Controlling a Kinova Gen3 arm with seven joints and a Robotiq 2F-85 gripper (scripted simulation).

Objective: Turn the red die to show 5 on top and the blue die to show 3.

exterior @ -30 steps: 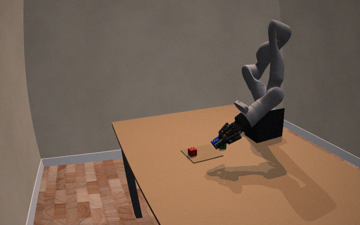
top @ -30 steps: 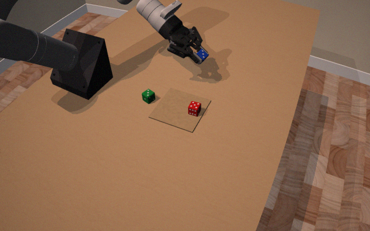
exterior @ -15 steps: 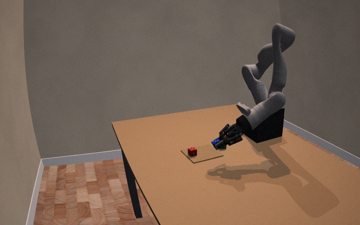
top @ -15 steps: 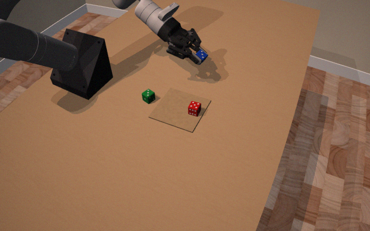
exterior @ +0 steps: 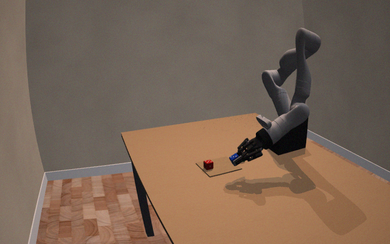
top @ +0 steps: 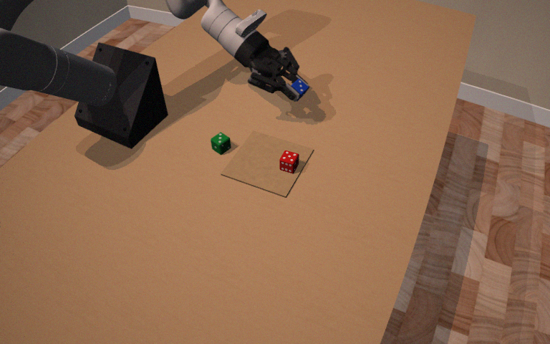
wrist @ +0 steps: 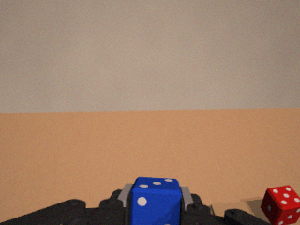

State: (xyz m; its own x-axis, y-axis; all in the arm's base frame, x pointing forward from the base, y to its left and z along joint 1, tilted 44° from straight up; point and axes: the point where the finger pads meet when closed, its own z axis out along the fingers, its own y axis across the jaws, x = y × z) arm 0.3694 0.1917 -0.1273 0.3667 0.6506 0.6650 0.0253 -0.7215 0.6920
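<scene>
My hand is 30 mm short of the thin tan mat, 140 mm to the left of it and 90 mm above it. The rest, counted from my hand: blue die (right at my hand); then red die (70 mm ahead, 130 mm to the right, 70 mm below); then green die (80 mm behind, 160 mm to the right, 70 mm below).
</scene>
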